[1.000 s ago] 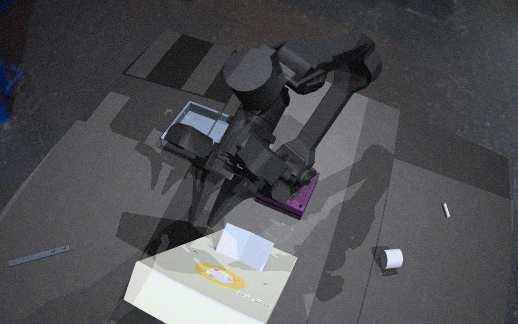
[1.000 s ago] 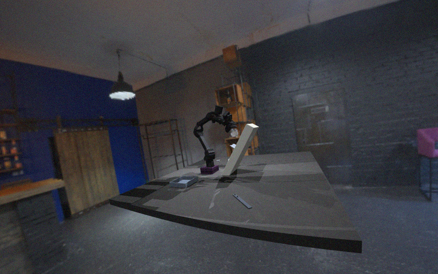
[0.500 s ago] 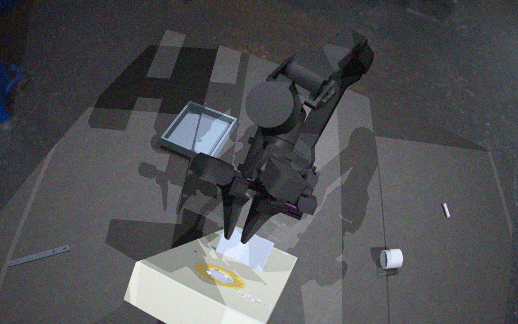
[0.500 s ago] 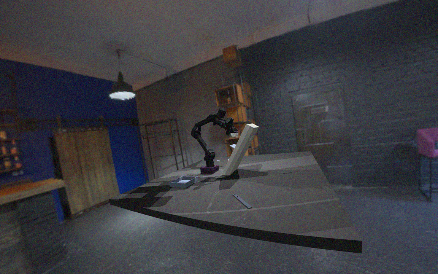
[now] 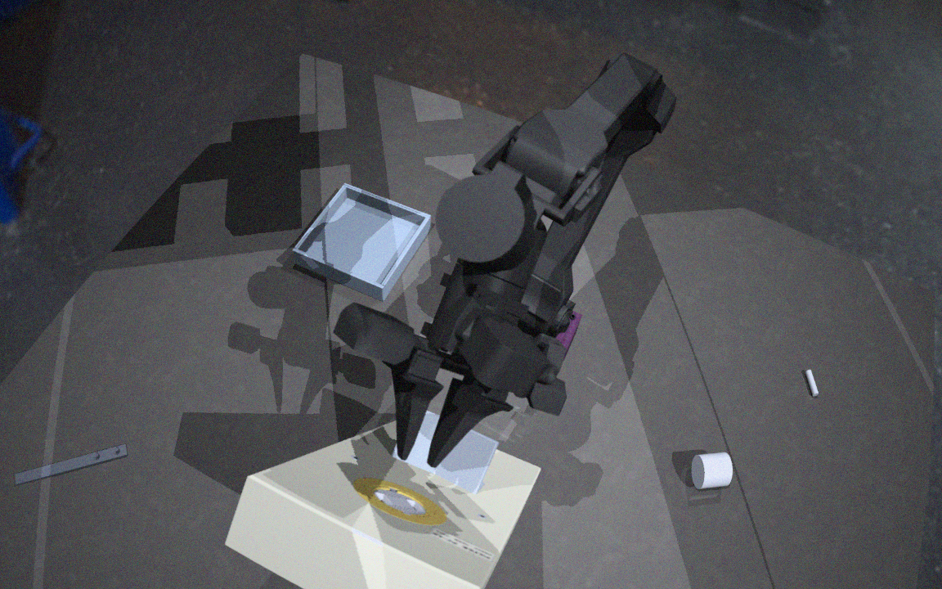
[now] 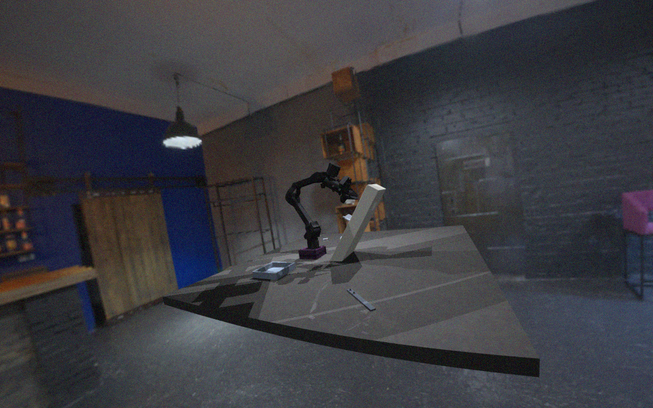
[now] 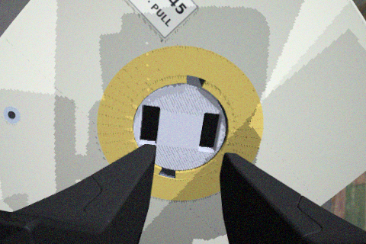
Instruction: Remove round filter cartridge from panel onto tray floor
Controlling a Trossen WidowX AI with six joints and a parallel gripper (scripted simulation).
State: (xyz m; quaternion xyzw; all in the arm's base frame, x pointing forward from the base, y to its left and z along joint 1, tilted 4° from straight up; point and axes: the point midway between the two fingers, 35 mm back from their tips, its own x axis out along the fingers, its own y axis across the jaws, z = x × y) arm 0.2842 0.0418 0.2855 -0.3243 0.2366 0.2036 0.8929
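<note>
Right now the round filter cartridge is 4 cm ahead of my gripper tip, 3 cm below it and 1 cm to the left of it. Also, from my gripper tip: small white stick: 54 cm behind, 32 cm to the left, 31 cm below; light blue tray: 36 cm to the right, 32 cm behind, 30 cm below.
</note>
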